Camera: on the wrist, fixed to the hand. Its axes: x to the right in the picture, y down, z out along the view.
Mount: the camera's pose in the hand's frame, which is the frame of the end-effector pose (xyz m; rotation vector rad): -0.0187 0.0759 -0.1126 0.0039 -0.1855 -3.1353
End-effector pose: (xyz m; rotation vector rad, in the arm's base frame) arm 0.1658 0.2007 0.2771 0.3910 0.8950 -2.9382
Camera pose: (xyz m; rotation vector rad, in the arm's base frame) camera 0.2182 0.1994 0.1504 0.7054 -0.2532 0.0631
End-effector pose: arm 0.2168 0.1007 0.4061 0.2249 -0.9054 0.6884
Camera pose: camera 0.2335 0.2017 0.3149 1.1876 0.1510 -2.2322
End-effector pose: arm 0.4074 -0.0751 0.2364 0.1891 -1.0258 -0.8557
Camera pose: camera 0.5350 -0.0380 0.2027 -1.1304 -0.1016 1.9630
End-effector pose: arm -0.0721 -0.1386 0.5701 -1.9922 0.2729 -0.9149
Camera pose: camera -0.1518 -0.2448 0.5359 0.3394 2.1409 1.0341
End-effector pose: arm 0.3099 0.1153 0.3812 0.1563 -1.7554 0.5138
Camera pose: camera 0.3869 0.2272 0.3623 2.1852 0.0894 -1.7247
